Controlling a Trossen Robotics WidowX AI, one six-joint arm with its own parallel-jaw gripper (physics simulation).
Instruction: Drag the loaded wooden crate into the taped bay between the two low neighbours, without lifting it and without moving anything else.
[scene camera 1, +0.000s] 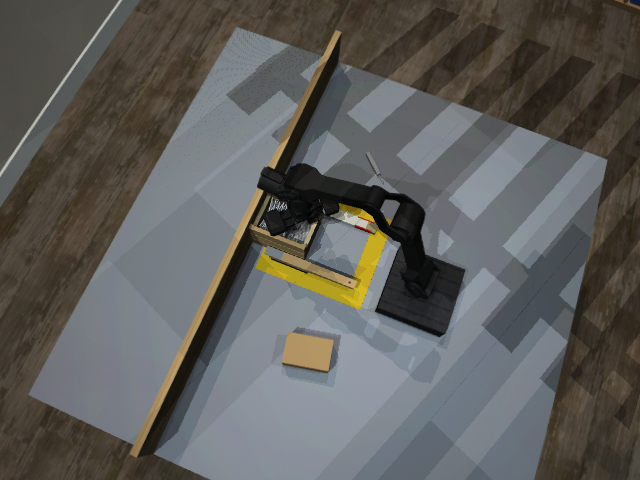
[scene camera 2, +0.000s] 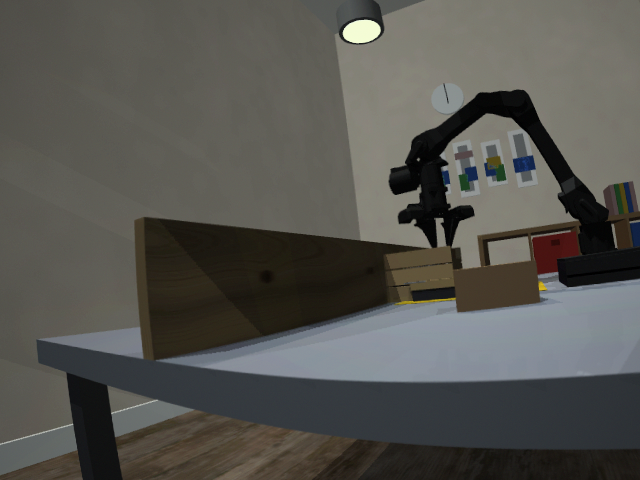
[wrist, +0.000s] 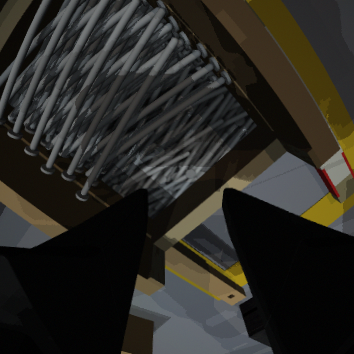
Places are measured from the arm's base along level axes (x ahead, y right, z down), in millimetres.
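Pixels of known places: gripper, fingertip midpoint: (scene camera 1: 301, 225) (wrist: 185, 197); arm's base at its link origin: (scene camera 1: 418, 287) (scene camera 2: 599, 252).
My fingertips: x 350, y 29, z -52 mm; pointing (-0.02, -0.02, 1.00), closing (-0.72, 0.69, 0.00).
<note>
For each thing: its top centre in the pictures, then the offset to it from my fingertips. "spot": a spot on its surface instead.
- wooden crate at its top centre: (wrist: 105, 123) (scene camera 2: 423, 250) (scene camera 1: 286, 217) dx +47, dy +3, dz -5 mm
- flat wooden strip at its top centre: (wrist: 161, 251) (scene camera 2: 463, 276) (scene camera 1: 310, 267) dx -58, dy -81, dz +65 mm
- pale bar with a red-marked end, top centre: (wrist: 308, 119) (scene camera 1: 337, 213) dx -70, dy +106, dz +93 mm
- long upright board at a spot on its surface: (scene camera 2: 310, 279) spot: dx +129, dy -382, dz +39 mm
- tan box at its top centre: (scene camera 2: 491, 265) (scene camera 1: 307, 351) dx -137, dy -297, dz +48 mm
- thin silver tool at its top centre: (scene camera 1: 375, 167) dx -120, dy +293, dz +96 mm
The wooden crate (scene camera 1: 279, 242) (scene camera 2: 419, 257) (wrist: 200, 216), loaded with grey nails (wrist: 100, 75), stands upright beside the long board, its robot-side part between the two low neighbours. One neighbour is a flat wooden strip (scene camera 1: 330, 276) (wrist: 205, 272); the other is a pale bar with a red-marked end (scene camera 1: 351, 219) (wrist: 337, 172). Yellow tape (scene camera 1: 371, 253) (wrist: 320, 75) outlines the bay. My gripper (scene camera 2: 442, 246) (wrist: 185, 197) is open, partly spread and empty. It points down around crate-rim height near the robot-side wall, turned diagonally to it. Contact with the rim cannot be told. The arm hides the fingertips in scene camera 1.
The long upright board (scene camera 1: 206, 312) (scene camera 2: 310, 279) runs along the crate's far end. A tan box (scene camera 1: 307, 352) (scene camera 2: 496, 286) stands beyond the strip. A thin silver tool (scene camera 1: 373, 165) lies on the pale bar's side. The dark robot base (scene camera 1: 449, 289) (scene camera 2: 599, 271) is beside the bay's near end.
</note>
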